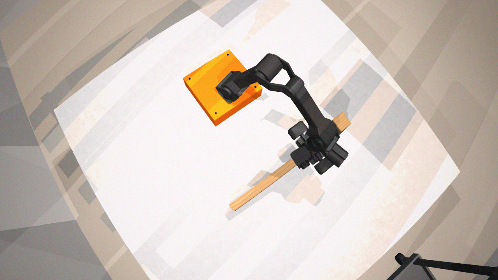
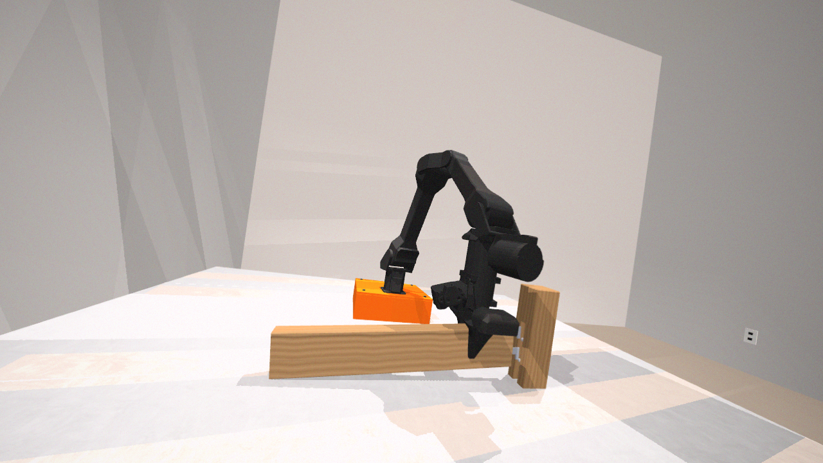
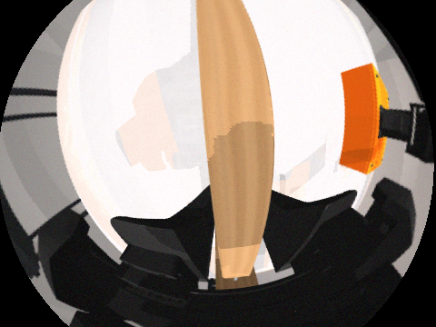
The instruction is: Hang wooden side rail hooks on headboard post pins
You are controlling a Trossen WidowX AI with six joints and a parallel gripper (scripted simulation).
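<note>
Right now the headboard post is 1 cm ahead of my gripper tip, 13 cm to the left of it and 4 cm above it.
</note>
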